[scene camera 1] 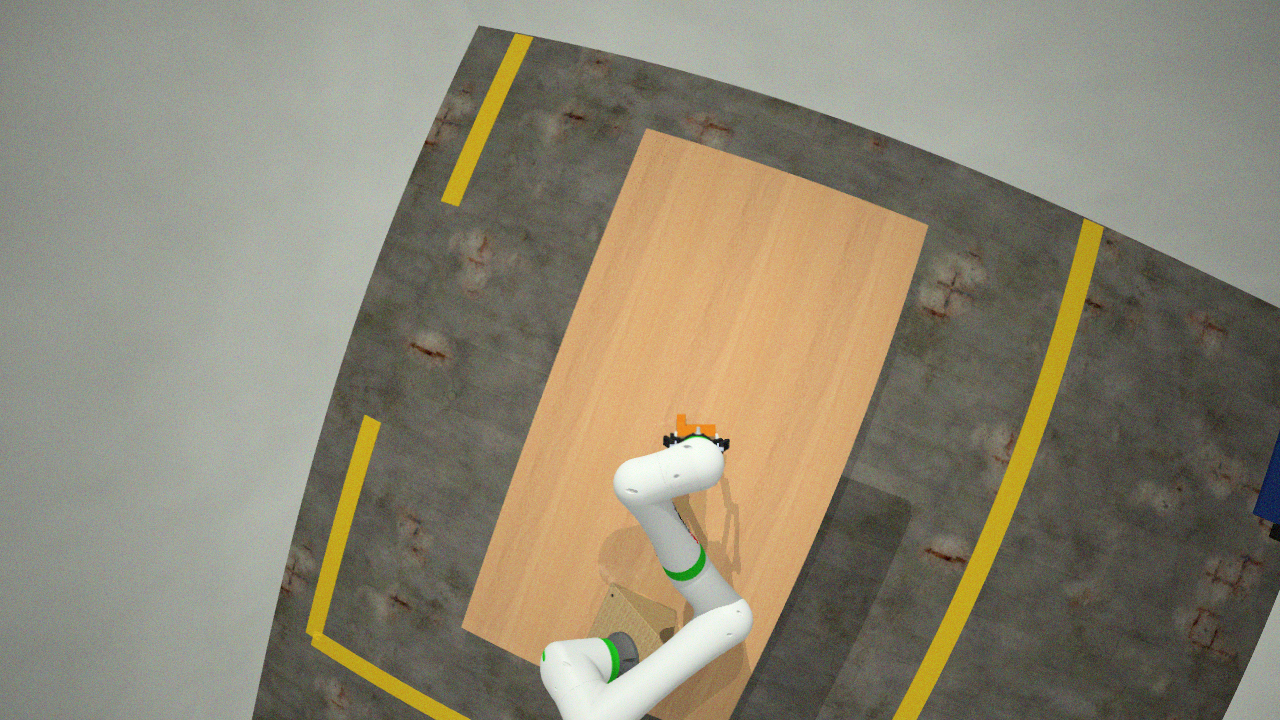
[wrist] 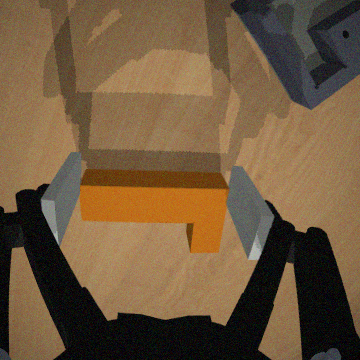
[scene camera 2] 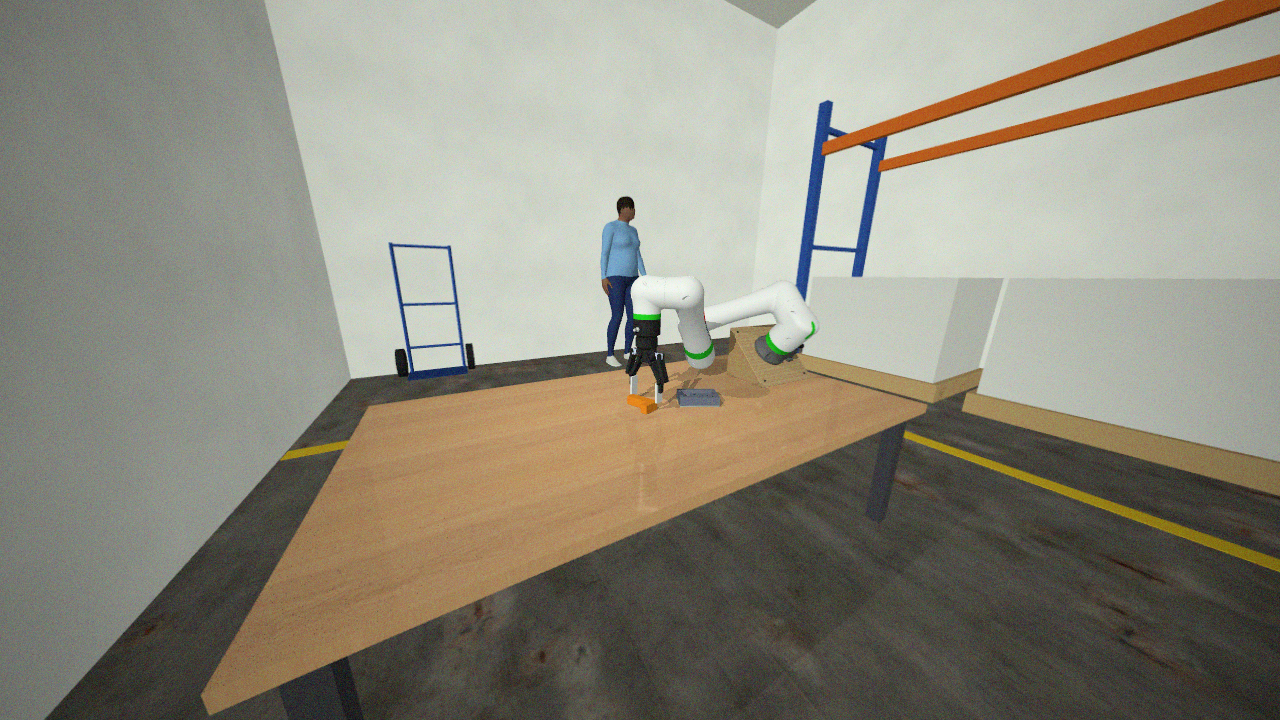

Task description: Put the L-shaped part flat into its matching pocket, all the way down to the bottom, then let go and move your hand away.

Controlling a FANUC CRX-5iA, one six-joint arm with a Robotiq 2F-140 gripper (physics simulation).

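Places are measured from the arm's base along level axes (x ahead, y left, z up), in millimetres.
Pixels of known places: gripper, fingertip midpoint: (wrist: 155,177) (scene camera 2: 645,398); arm's base, link origin: (scene camera 1: 621,658) (scene camera 2: 768,350).
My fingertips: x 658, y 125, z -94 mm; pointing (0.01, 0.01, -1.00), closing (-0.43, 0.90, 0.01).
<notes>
For each thing: its top centre in the pictures, then the offset to it from my fingertips. Level surfaces: height alone.
- orange L-shaped part, top centre: (wrist: 152,222) (scene camera 1: 696,425) (scene camera 2: 639,399) dx +31, dy +16, dz +5 mm
- wooden table, surface height: dz -25 mm
- dark grey-blue block with the L-shaped pocket, top centre: (wrist: 350,10) (scene camera 2: 697,392) dx -185, dy +45, dz +12 mm
The orange L-shaped part (scene camera 1: 693,427) (scene camera 2: 642,405) (wrist: 153,205) lies flat on the wooden table (scene camera 1: 745,286) (scene camera 2: 495,465). My gripper (scene camera 1: 696,437) (scene camera 2: 645,395) (wrist: 155,177) points straight down over it. Its two grey finger pads press against the two ends of the part's long arm. The short leg of the L points toward the wrist camera, on the right. The dark grey-blue block with the L-shaped pocket (scene camera 2: 699,397) (wrist: 275,50) lies on the table close by; in the wrist view it is at the top right. In the overhead view the arm hides it.
The arm's tan base block (scene camera 1: 630,615) (scene camera 2: 747,357) stands on the table behind the pocket block. A person (scene camera 2: 622,272) stands beyond the table. A blue hand truck (scene camera 2: 426,303), a blue rack post (scene camera 2: 812,200) and a large white box (scene camera 2: 895,322) stand around the room.
</notes>
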